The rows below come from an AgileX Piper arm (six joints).
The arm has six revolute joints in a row. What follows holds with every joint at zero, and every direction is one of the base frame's. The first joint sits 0.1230 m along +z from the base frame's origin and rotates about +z. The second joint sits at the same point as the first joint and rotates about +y. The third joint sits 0.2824 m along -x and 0.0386 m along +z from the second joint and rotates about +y. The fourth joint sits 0.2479 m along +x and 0.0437 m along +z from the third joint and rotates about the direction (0.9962, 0, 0.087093). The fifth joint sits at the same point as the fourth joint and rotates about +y. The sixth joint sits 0.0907 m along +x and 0.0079 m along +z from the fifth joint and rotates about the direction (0.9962, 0, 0.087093). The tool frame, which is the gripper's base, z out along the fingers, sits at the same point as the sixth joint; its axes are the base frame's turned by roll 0.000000, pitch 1.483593 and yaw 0.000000 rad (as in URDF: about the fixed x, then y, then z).
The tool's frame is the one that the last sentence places.
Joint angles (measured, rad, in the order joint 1, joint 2, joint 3, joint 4, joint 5, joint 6), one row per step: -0.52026 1.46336 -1.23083 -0.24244 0.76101 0.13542; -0.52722 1.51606 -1.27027 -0.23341 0.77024 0.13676; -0.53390 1.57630 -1.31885 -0.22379 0.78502 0.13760; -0.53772 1.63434 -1.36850 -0.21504 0.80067 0.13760; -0.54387 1.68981 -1.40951 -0.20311 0.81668 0.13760; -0.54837 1.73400 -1.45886 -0.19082 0.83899 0.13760; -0.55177 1.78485 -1.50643 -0.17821 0.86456 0.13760; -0.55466 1.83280 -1.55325 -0.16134 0.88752 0.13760; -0.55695 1.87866 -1.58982 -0.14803 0.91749 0.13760; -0.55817 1.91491 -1.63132 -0.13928 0.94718 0.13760; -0.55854 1.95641 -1.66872 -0.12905 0.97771 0.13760; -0.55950 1.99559 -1.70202 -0.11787 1.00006 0.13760; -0.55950 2.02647 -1.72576 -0.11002 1.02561 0.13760; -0.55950 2.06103 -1.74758 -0.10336 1.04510 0.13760
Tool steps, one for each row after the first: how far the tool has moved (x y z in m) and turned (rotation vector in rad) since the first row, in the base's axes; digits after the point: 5 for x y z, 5 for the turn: 0.01039 -0.00812 -0.00552 0.01916 0.01435 -0.01152; 0.02220 -0.01721 -0.01188 0.04041 0.03194 -0.02375; 0.03395 -0.02535 -0.01813 0.05933 0.04824 -0.03247; 0.04391 -0.03330 -0.02696 0.08432 0.06840 -0.04409; 0.05256 -0.03990 -0.03007 0.10280 0.07679 -0.05493; 0.06182 -0.04646 -0.03696 0.12736 0.09515 -0.06530; 0.07082 -0.05227 -0.04347 0.15337 0.10728 -0.07474; 0.07786 -0.05694 -0.05288 0.18373 0.13433 -0.08457; 0.08404 -0.06092 -0.05719 0.20285 0.15087 -0.09190; 0.09048 -0.06448 -0.06524 0.22825 0.17565 -0.09882; 0.09656 -0.06794 -0.07350 0.25155 0.19441 -0.10476; 0.10049 -0.06986 -0.08115 0.27400 0.21884 -0.11002; 0.10484 -0.07208 -0.09093 0.29525 0.24354 -0.11443
